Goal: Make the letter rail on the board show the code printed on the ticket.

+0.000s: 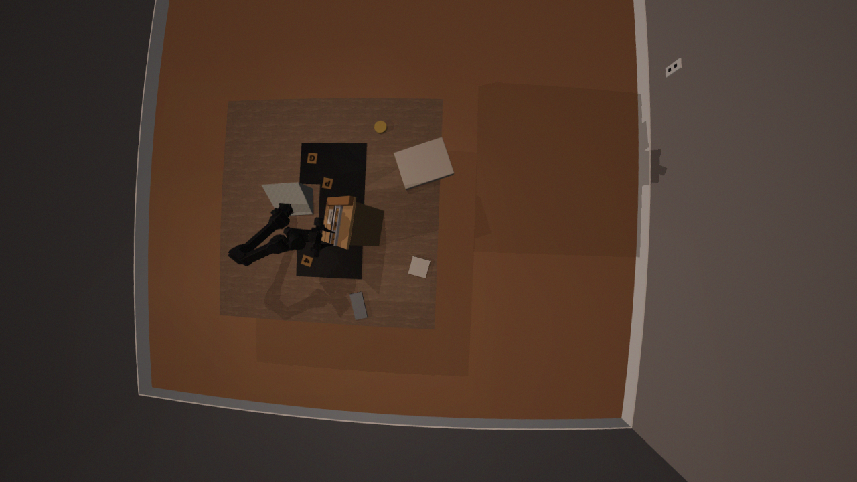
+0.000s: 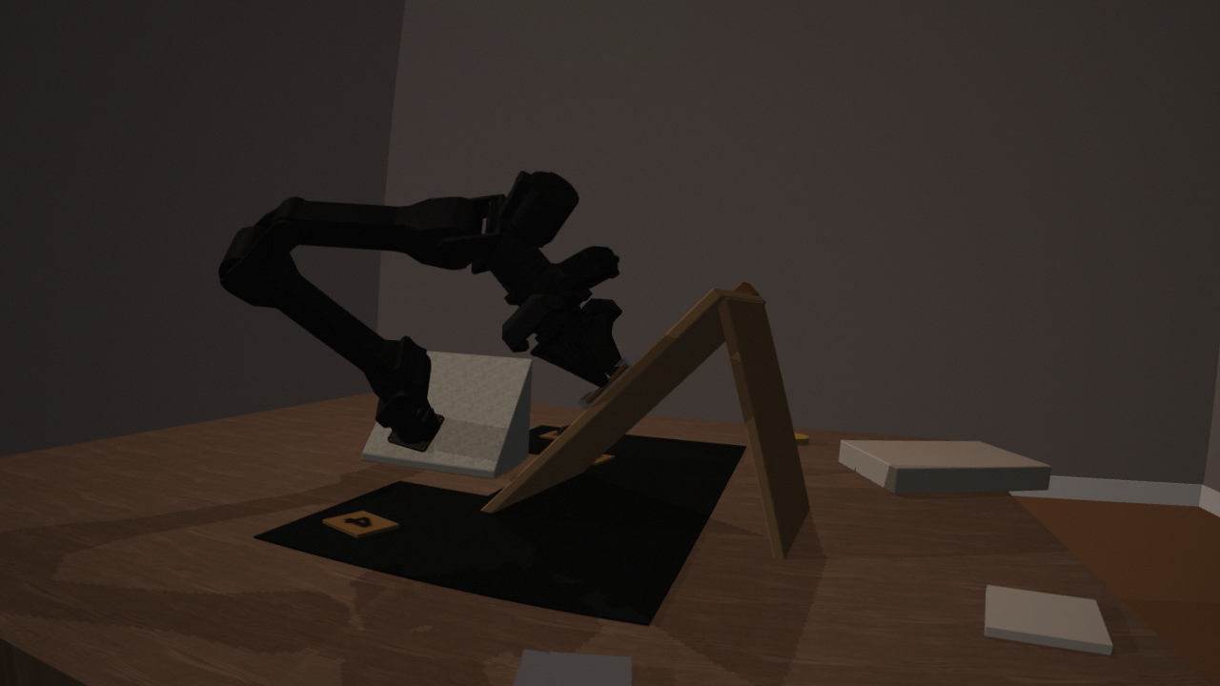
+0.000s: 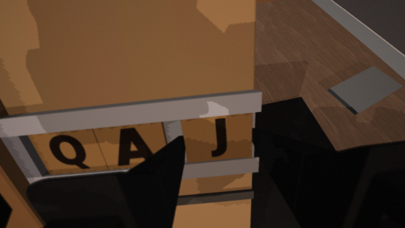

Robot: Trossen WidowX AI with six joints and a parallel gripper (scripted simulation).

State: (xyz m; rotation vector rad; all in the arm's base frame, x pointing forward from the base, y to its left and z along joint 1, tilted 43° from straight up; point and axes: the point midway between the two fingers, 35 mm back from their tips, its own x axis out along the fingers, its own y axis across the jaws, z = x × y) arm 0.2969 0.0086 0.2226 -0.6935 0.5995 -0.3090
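The j tile lies right at my gripper tip. The rest, counted from my gripper tip: black mat 16 cm to the left, 16 cm below, 13 cm behind; q tile 12 cm to the left, 1 cm ahead; white ticket 11 cm to the left, 8 cm below, 6 cm behind.
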